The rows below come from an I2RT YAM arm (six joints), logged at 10 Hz.
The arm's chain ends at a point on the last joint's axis. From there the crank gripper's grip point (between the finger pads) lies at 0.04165 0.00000 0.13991 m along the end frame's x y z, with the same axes.
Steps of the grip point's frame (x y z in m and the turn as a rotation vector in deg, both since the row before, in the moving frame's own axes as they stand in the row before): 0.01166 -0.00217 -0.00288 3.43 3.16 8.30; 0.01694 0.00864 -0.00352 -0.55 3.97 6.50; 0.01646 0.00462 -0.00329 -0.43 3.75 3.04; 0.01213 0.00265 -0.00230 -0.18 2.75 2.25; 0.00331 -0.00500 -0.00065 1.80 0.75 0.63; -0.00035 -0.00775 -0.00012 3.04 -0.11 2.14; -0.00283 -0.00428 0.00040 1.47 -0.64 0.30; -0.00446 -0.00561 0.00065 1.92 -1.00 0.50; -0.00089 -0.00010 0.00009 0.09 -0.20 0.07; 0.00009 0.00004 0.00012 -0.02 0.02 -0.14; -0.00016 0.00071 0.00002 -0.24 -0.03 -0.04; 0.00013 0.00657 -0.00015 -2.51 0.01 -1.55
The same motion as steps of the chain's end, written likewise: 0.00387 -0.00046 -0.00031 3.43 3.16 8.30; 0.00772 0.00205 -0.00028 -0.55 3.97 6.50; 0.00749 0.00113 -0.00026 -0.43 3.75 3.04; 0.00551 0.00045 -0.00014 -0.18 2.75 2.25; 0.00146 -0.00108 -0.00003 1.80 0.75 0.63; -0.00019 -0.00188 -0.00004 3.04 -0.11 2.14; -0.00127 -0.00090 -0.00001 1.47 -0.64 0.30; -0.00203 -0.00126 0.00002 1.92 -1.00 0.50; -0.00040 0.00007 -0.00005 0.09 -0.20 0.07; 0.00004 0.00009 0.00013 -0.02 0.02 -0.14; -0.00009 0.00015 0.00000 -0.24 -0.03 -0.04; 0.00004 0.00157 -0.00003 -2.51 0.01 -1.55
